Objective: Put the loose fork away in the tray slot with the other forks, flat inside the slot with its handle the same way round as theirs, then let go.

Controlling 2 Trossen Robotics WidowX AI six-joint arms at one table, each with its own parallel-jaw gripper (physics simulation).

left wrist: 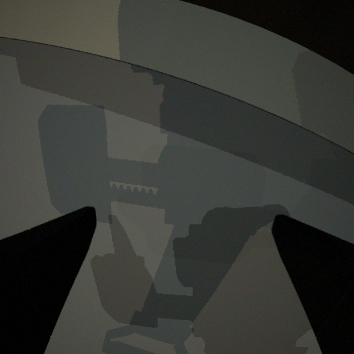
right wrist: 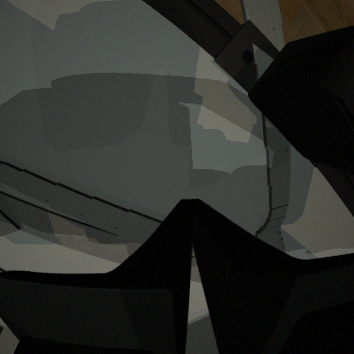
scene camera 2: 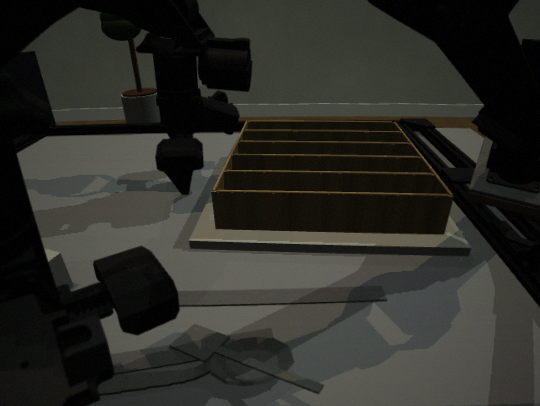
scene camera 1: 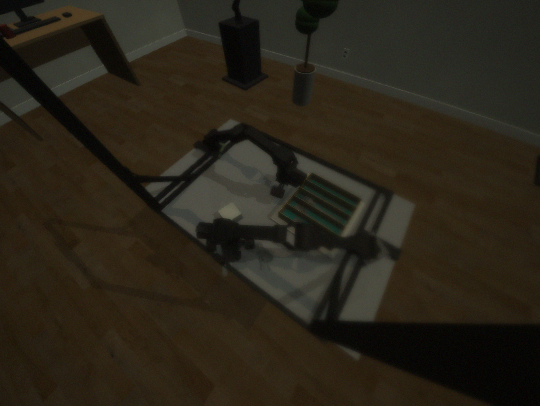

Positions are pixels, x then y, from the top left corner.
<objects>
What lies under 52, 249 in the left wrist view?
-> My left gripper.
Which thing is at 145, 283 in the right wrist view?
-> My right gripper.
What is my right gripper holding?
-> Nothing.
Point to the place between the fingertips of my left gripper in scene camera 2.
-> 185, 177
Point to a wooden tray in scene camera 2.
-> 314, 176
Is my right gripper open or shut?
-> Shut.
</objects>
